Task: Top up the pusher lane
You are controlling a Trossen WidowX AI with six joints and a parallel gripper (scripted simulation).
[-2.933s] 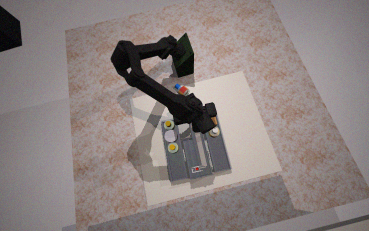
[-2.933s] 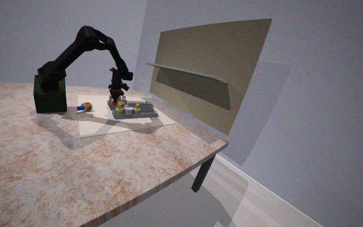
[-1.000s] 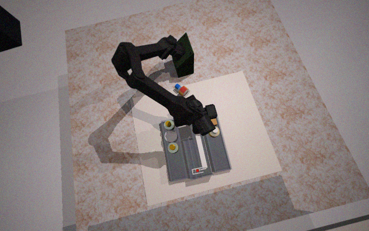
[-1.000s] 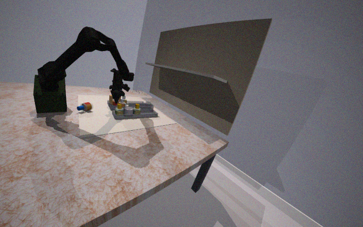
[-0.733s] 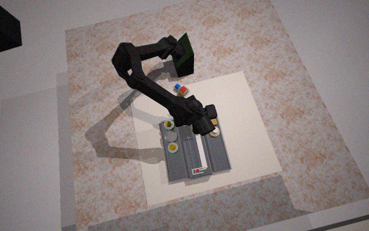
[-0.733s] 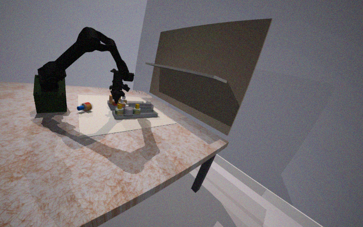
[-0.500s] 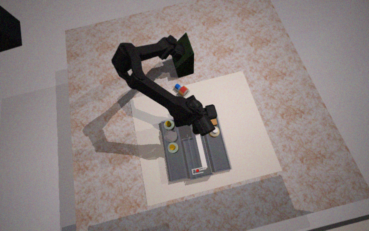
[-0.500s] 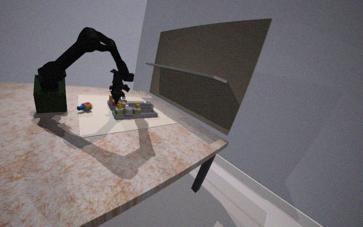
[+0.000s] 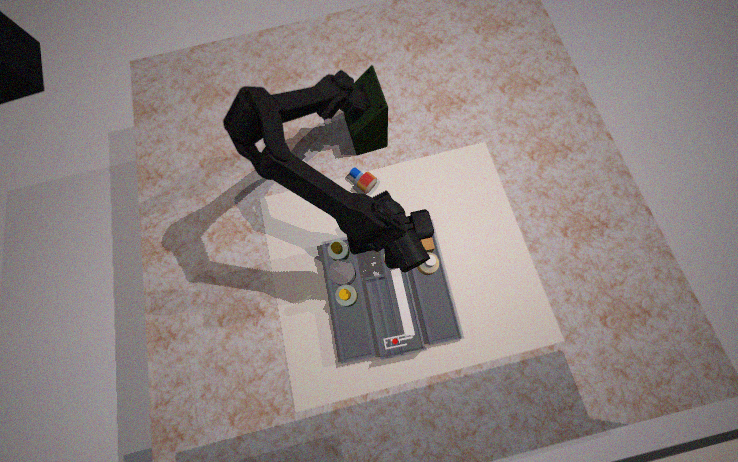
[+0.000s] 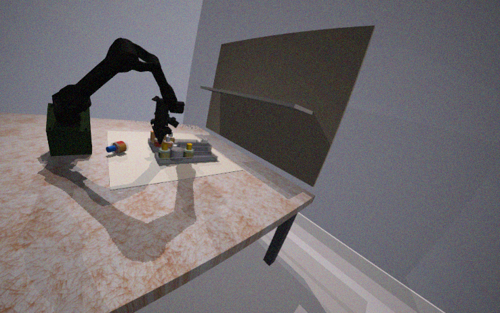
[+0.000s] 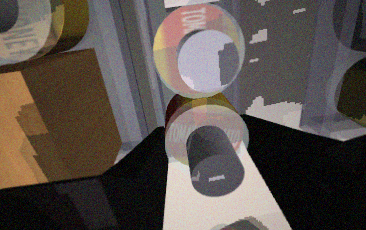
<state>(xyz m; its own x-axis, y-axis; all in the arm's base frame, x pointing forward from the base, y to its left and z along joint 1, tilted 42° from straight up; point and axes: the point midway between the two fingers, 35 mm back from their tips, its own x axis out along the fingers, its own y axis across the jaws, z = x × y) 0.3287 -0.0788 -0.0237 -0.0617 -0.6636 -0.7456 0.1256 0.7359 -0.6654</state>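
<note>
Right now the brown box is 8 cm to the left of my gripper tip and 2 cm ahead of it. From my gripper tip the other things lie so: pale jar (9 cm ahead, 7 cm to the left, 1 cm above); then sprung lane (14 cm ahead, 4 cm to the right, 2 cm below); then grey disc (13 cm to the right, 4 cm ahead, 1 cm below).
</note>
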